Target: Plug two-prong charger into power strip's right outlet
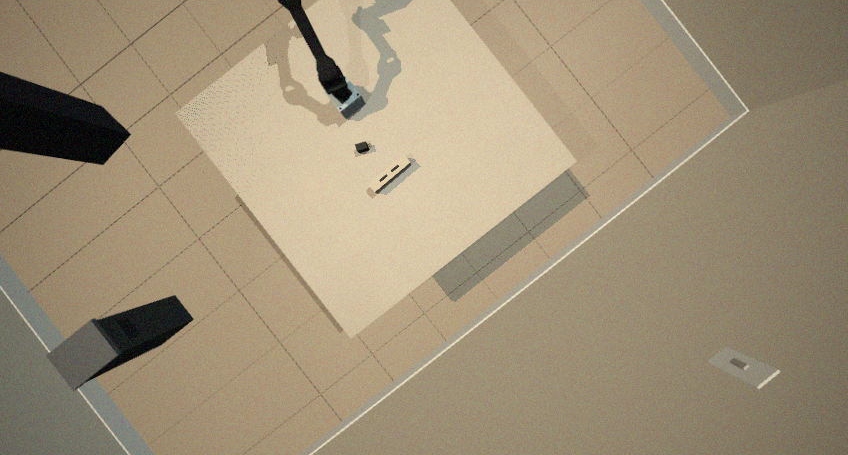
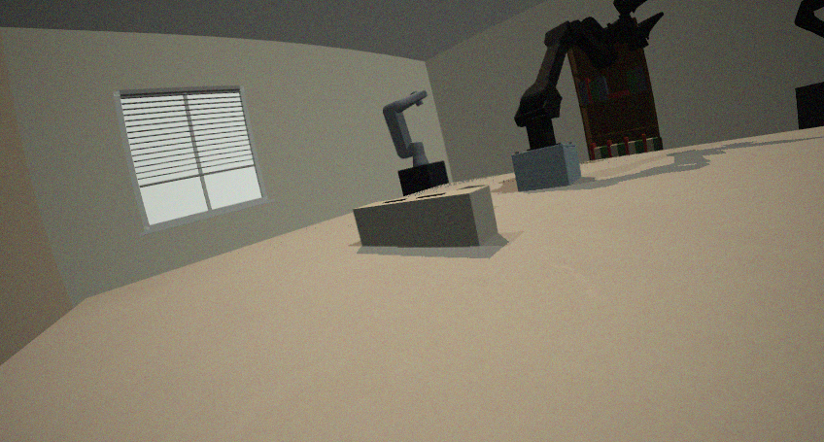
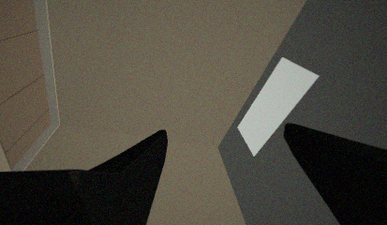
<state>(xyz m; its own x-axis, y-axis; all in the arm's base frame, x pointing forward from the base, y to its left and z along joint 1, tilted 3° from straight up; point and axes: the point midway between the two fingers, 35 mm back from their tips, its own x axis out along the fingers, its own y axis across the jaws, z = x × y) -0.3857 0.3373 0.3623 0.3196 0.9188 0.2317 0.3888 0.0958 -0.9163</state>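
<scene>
My gripper tip is 60 cm short of the boxy charger, 46 cm to the left of it and 41 cm above it.
</scene>
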